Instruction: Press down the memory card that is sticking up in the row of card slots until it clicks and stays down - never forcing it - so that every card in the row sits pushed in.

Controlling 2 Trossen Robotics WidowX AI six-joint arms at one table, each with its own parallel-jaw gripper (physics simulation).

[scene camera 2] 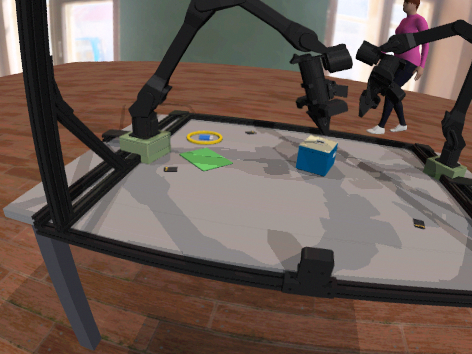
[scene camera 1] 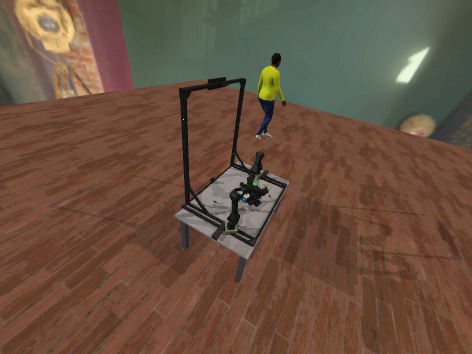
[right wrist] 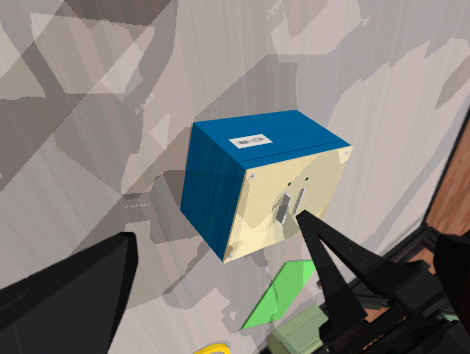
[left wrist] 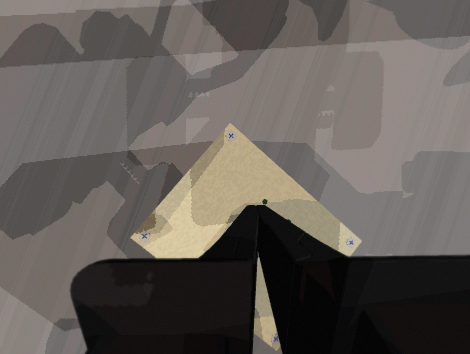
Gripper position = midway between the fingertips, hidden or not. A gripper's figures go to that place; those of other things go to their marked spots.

Scene:
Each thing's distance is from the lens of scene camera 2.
left gripper (scene camera 2: 326, 135): 82 cm
right gripper (scene camera 2: 363, 110): 89 cm

